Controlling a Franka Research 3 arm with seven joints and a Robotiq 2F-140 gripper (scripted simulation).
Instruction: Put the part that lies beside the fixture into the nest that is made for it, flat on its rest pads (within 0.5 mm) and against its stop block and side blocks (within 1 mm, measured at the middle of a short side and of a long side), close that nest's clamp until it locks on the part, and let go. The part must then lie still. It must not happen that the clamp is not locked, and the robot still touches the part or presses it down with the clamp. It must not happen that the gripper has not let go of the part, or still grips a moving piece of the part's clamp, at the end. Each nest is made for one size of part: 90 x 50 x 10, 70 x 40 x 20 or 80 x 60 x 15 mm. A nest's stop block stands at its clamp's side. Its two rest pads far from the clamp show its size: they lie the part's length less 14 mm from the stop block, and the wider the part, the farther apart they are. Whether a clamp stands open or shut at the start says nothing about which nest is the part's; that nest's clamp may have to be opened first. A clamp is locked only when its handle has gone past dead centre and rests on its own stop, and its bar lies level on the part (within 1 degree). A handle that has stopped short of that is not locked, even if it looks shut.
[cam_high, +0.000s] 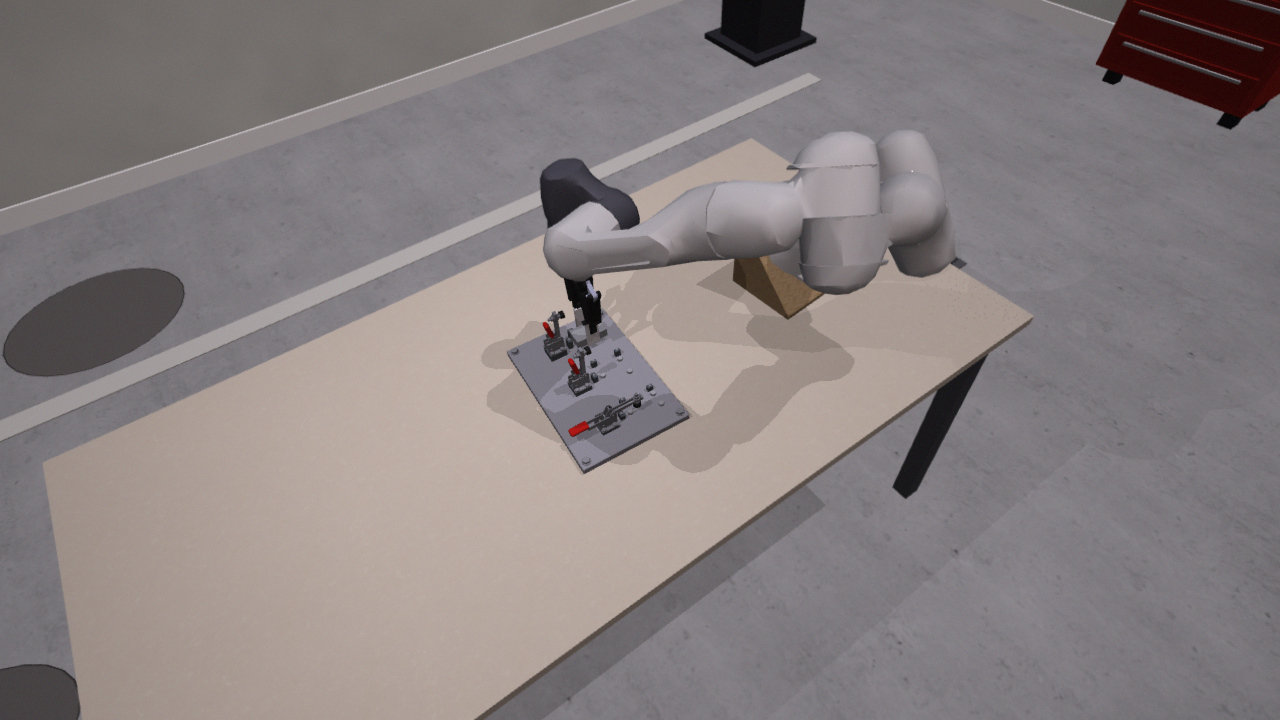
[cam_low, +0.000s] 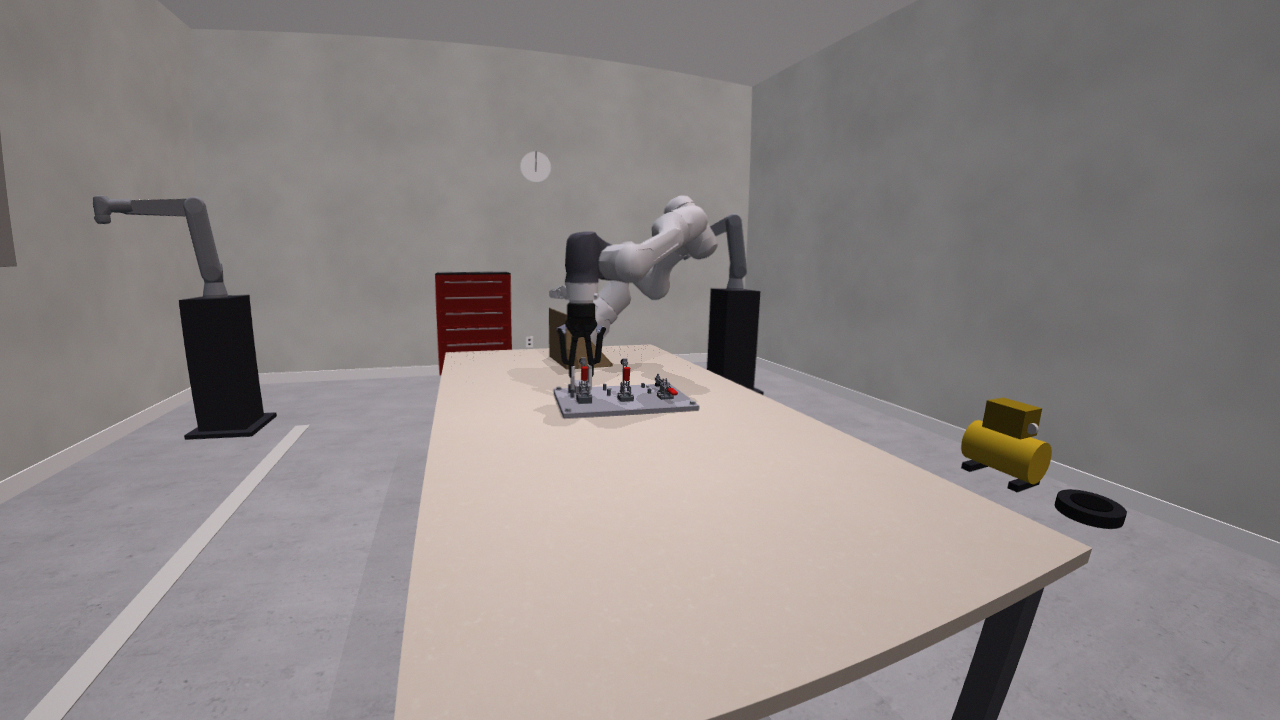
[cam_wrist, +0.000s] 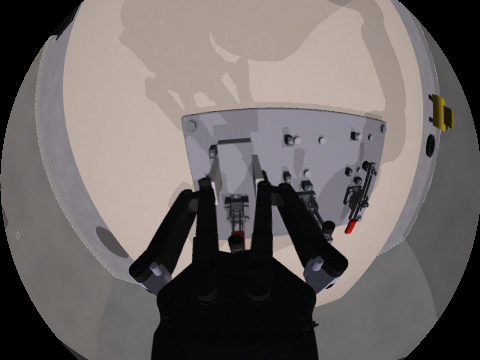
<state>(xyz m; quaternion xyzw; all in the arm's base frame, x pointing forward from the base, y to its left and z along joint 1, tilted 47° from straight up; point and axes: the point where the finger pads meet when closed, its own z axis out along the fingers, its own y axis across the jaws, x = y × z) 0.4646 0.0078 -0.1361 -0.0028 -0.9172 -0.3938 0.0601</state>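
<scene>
Right now my hand is 30 mm above the part. Round my hand: grey fixture plate: 50 mm ahead, 100 mm to the left, 50 mm below.
</scene>
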